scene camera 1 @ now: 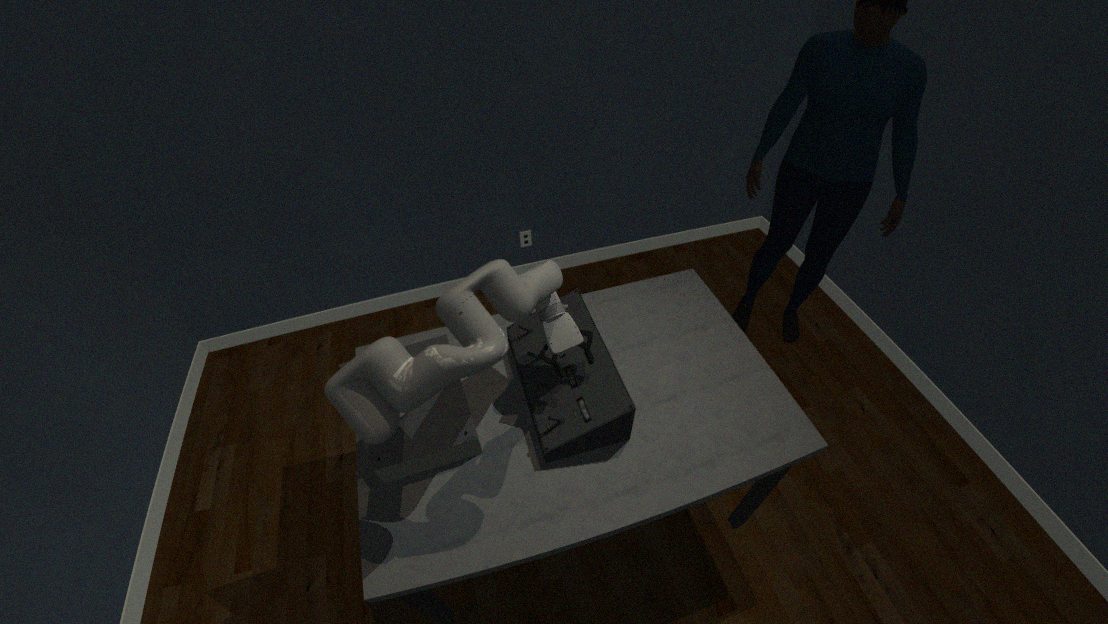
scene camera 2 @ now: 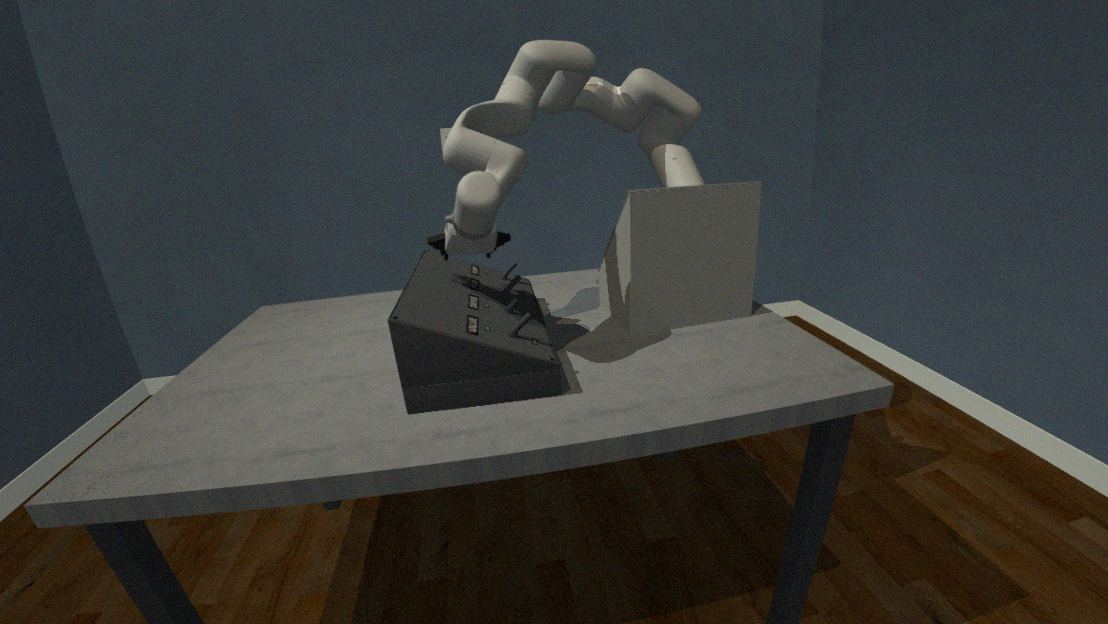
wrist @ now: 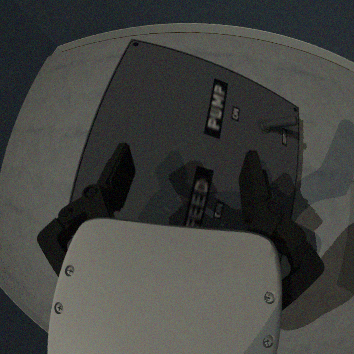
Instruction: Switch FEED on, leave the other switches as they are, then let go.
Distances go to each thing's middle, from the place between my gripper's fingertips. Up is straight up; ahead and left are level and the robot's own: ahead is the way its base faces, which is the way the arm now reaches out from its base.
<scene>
I see the dark sloped switch panel [scene camera 2: 451,328] 9 cm to the left of my hand and 10 cm below it.
</scene>
